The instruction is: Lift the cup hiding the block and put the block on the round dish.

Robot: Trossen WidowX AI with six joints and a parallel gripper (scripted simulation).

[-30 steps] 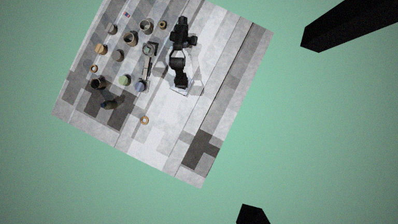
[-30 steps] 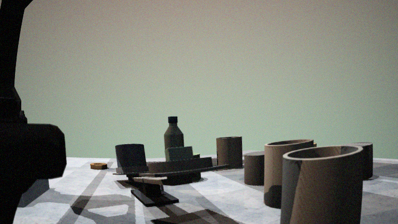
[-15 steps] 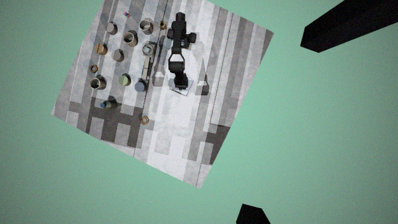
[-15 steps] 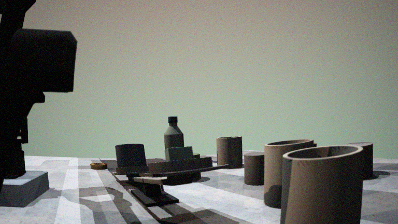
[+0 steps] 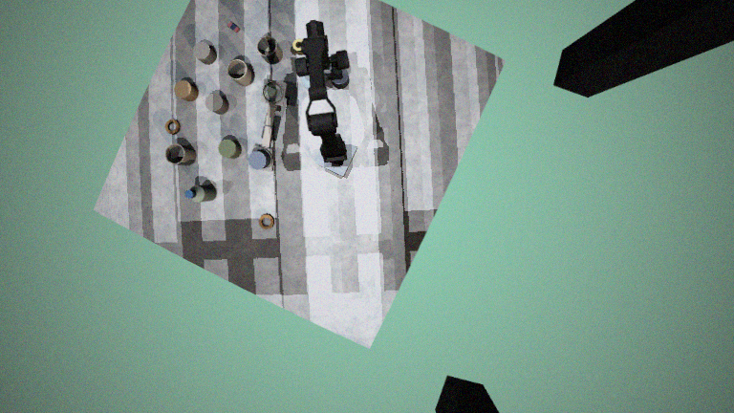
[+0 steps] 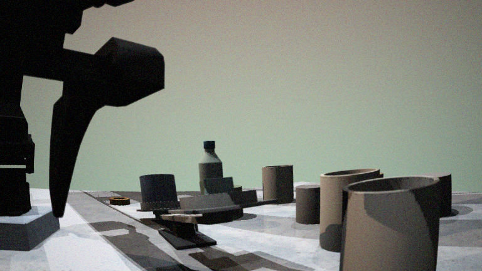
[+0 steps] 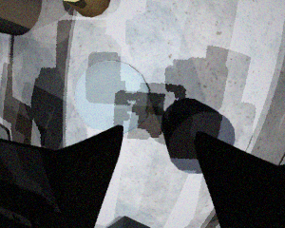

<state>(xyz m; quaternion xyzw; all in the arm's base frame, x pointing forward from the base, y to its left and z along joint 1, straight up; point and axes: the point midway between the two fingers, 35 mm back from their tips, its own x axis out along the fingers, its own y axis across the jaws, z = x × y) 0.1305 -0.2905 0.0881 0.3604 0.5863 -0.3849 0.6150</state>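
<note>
The grey-green block lies 17 cm ahead of my gripper tip, 14 cm to the left of it and 1 cm below it. Round my gripper tip: pale blue round dish (5 cm ahead, 2 cm to the left, 9 cm below); small balance (16 cm ahead, 26 cm to the left, 7 cm below); red-blue piece (44 cm ahead, 9 cm to the right, 9 cm below).
</note>
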